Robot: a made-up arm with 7 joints. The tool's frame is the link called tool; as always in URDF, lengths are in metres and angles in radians.
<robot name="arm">
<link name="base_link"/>
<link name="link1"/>
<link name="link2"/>
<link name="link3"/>
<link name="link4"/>
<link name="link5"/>
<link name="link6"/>
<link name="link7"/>
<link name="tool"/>
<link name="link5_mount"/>
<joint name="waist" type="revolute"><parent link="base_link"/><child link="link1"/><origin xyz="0.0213 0.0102 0.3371"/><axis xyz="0 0 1"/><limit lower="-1.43" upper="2.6" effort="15" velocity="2.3"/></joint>
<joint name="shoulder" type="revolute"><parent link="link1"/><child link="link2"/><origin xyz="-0.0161 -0.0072 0.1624" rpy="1.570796 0 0"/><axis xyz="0 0 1"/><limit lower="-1.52" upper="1.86" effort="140" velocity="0.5"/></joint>
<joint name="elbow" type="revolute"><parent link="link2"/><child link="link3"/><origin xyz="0.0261 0.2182 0.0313" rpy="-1.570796 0 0"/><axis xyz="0 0 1"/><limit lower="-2.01" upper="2.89" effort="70" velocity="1.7"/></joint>
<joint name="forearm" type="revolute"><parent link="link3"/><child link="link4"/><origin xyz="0.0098 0.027 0.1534" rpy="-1.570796 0 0"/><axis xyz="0 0 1"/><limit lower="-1.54" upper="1.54" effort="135" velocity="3"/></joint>
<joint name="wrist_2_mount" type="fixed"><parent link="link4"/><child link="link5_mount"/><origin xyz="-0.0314 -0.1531 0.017"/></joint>
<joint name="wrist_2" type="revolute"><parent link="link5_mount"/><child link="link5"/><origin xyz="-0.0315 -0.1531 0.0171" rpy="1.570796 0 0"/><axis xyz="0 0 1"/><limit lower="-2.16" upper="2.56" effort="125" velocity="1.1"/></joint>
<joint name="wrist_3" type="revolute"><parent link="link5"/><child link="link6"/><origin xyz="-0.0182 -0.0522 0.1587" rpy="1.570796 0 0"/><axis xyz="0 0 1"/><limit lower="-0.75" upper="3.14" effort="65" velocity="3"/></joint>
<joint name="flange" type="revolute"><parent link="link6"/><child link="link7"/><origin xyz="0.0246 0.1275 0.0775" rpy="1.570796 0 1.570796"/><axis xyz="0 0 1"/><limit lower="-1.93" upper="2.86" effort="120" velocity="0.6"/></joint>
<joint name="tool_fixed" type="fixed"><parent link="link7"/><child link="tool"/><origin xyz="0.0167 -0.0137 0.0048" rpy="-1.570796 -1.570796 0"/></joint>
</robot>
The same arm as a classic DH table. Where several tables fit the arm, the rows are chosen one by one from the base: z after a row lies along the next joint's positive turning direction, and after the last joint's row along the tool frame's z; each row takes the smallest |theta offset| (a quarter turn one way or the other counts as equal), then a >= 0, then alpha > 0; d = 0 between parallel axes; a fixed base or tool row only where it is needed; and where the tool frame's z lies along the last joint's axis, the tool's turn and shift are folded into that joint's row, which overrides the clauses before.
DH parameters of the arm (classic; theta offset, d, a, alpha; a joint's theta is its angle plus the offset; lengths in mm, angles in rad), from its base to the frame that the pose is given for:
base (fixed): 0.4466 0 23.6 0
waist: -0.4466 499.5 -16.1 1.5708
shoulder: 0 38.5 26.1 -1.5708
elbow: 0 371.6 9.8 -1.5708
forearm: 0 61.1 -62.9 1.5708
wrist_2: 0 464.9 -18.2 1.5708
wrist_3: 1.5708 129.7 127.5 1.5708
flange: 0 29.4 16.7 -1.5708
tool (fixed): -1.5708 -13.7 0 0
Joint limits (rad, base to tool): -1.43..2.6 -1.52..1.86 -2.01..2.89 -1.54..1.54 -2.16..2.56 -0.75..3.14 -1.93..2.86

